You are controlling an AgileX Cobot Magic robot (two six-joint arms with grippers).
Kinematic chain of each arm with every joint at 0, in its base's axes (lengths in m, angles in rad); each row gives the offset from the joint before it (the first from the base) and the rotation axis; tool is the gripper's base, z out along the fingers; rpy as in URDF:
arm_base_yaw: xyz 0 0 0.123 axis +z
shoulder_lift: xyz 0 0 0 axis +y
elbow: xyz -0.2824 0 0.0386 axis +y
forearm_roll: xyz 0.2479 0 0.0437 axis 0.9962 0 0.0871
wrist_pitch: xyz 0 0 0 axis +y
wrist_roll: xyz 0.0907 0 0.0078 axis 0.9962 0 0.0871
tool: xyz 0 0 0 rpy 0 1.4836 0
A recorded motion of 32 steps. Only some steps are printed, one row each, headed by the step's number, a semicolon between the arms.
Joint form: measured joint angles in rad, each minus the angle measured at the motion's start. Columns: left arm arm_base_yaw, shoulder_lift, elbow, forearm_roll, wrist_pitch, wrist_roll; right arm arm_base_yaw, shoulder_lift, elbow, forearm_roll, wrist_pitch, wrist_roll.
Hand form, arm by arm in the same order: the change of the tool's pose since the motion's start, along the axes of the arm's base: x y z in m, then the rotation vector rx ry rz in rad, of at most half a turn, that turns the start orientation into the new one. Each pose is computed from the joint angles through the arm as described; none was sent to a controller.
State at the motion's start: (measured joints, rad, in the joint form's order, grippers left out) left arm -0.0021 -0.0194 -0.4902 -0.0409 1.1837 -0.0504; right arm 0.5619 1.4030 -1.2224 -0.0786 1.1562 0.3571
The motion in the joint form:
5: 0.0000 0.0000 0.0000 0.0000 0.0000 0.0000; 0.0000 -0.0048 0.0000 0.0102 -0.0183 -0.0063
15: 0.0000 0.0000 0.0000 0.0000 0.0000 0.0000; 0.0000 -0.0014 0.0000 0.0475 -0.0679 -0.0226
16: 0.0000 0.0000 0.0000 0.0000 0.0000 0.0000; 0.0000 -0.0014 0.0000 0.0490 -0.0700 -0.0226
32: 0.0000 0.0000 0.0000 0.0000 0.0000 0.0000; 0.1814 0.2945 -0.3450 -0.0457 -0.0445 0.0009
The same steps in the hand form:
5: 0.0000 0.0000 0.0000 0.0000 0.0000 0.0000; 0.0000 0.0011 0.0018 0.0190 -0.0148 0.0064
15: 0.0000 0.0000 0.0000 0.0000 0.0000 0.0000; 0.0025 0.0063 0.0023 0.0699 -0.0364 0.0205
16: 0.0000 0.0000 0.0000 0.0000 0.0000 0.0000; 0.0026 0.0065 0.0024 0.0723 -0.0374 0.0204
32: 0.0000 0.0000 0.0000 0.0000 0.0000 0.0000; 0.0405 0.0986 0.0066 0.0219 -0.1028 0.1880

